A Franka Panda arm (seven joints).
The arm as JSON. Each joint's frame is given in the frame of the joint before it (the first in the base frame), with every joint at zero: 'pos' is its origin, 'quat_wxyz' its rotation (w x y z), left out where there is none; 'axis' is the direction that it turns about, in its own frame. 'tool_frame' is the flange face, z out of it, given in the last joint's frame.
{
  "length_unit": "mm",
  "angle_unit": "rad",
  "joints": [
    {
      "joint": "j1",
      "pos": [
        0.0,
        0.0,
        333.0
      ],
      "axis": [
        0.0,
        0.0,
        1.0
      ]
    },
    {
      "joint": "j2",
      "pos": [
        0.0,
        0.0,
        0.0
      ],
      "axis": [
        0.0,
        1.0,
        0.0
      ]
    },
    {
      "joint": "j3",
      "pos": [
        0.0,
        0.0,
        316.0
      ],
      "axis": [
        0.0,
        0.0,
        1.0
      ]
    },
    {
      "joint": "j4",
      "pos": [
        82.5,
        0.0,
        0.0
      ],
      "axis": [
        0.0,
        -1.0,
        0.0
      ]
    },
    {
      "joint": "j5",
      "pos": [
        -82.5,
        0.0,
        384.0
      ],
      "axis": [
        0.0,
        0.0,
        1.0
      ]
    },
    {
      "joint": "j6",
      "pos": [
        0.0,
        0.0,
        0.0
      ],
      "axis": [
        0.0,
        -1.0,
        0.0
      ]
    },
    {
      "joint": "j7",
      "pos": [
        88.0,
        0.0,
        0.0
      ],
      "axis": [
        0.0,
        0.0,
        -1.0
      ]
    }
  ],
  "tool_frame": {
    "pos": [
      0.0,
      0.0,
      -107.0
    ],
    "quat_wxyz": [
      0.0,
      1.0,
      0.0,
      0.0
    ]
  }
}
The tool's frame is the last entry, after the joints.
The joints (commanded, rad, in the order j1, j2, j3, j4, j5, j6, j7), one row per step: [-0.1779, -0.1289, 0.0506, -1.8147, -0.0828, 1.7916, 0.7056]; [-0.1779, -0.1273, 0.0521, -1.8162, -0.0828, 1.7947, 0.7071]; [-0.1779, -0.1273, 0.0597, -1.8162, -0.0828, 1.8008, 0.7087]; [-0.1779, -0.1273, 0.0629, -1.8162, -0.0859, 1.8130, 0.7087]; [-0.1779, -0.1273, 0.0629, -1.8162, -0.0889, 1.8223, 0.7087]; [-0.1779, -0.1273, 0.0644, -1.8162, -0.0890, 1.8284, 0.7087]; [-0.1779, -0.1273, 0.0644, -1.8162, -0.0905, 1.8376, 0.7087]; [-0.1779, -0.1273, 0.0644, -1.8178, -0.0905, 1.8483, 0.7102]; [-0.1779, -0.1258, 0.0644, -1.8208, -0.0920, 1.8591, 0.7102]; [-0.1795, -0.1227, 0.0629, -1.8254, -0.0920, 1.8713, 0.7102]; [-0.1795, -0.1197, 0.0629, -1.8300, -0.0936, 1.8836, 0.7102]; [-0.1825, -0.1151, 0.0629, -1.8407, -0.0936, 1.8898, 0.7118]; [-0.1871, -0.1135, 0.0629, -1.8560, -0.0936, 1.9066, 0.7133]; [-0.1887, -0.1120, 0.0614, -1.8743, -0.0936, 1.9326, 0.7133]
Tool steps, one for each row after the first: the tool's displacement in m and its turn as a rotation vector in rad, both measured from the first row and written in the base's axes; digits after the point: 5 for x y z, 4 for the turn. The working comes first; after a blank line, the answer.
Tool pose at each row, in the base's axes (x y z in m, rotation vector in rad; the steps are taken from these numbers as rounded here): [0.52601, -0.07291, 0.59801, 2.8262, -1.2269, 0.1948]; [0.52675, -0.07215, 0.59673, 2.8265, -1.2265, 0.1950]; [0.52792, -0.06794, 0.59730, 2.8311, -1.2180, 0.2048]; [0.52930, -0.06643, 0.59853, 2.8329, -1.2116, 0.2244]; [0.53016, -0.06668, 0.59949, 2.8325, -1.2097, 0.2394]; [0.53085, -0.06585, 0.60010, 2.8344, -1.2075, 0.2486]; [0.53170, -0.06596, 0.60105, 2.8350, -1.2065, 0.2629]; [0.53260, -0.06595, 0.60136, 2.8361, -1.2085, 0.2765]; [0.53381, -0.06612, 0.60020, 2.8365, -1.2070, 0.2864]; [0.53526, -0.06795, 0.59752, 2.8360, -1.2104, 0.2929]; [0.53687, -0.06818, 0.59491, 2.8364, -1.2084, 0.3004]; [0.53770, -0.06996, 0.58775, 2.8333, -1.2132, 0.2865]; [0.53821, -0.07242, 0.58103, 2.8307, -1.2197, 0.2860]; [0.53928, -0.07406, 0.57383, 2.8314, -1.2217, 0.2949]

[0.00074, 0.00076, -0.00128, 0.0001, -0.0001, 0.0003]; [0.00191, 0.00497, -0.00071, -0.0014, -0.0062, 0.0068]; [0.00329, 0.00648, 0.00052, -0.0062, -0.0178, 0.0114]; [0.00415, 0.00623, 0.00148, -0.0102, -0.0267, 0.0127]; [0.00484, 0.00706, 0.00209, -0.0111, -0.0326, 0.0148]; [0.00569, 0.00695, 0.00304, -0.0136, -0.0416, 0.0158]; [0.00659, 0.00696, 0.00335, -0.0143, -0.0507, 0.0154]; [0.00780, 0.00679, 0.00219, -0.0163, -0.0568, 0.0166]; [0.00925, 0.00496, -0.00049, -0.0165, -0.0613, 0.0146]; [0.01086, 0.00473, -0.00310, -0.0182, -0.0658, 0.0161]; [0.01169, 0.00295, -0.01026, -0.0166, -0.0569, 0.0120]; [0.01220, 0.00049, -0.01698, -0.0161, -0.0569, 0.0075]; [0.01327, -0.00115, -0.02418, -0.0162, -0.0630, 0.0068]
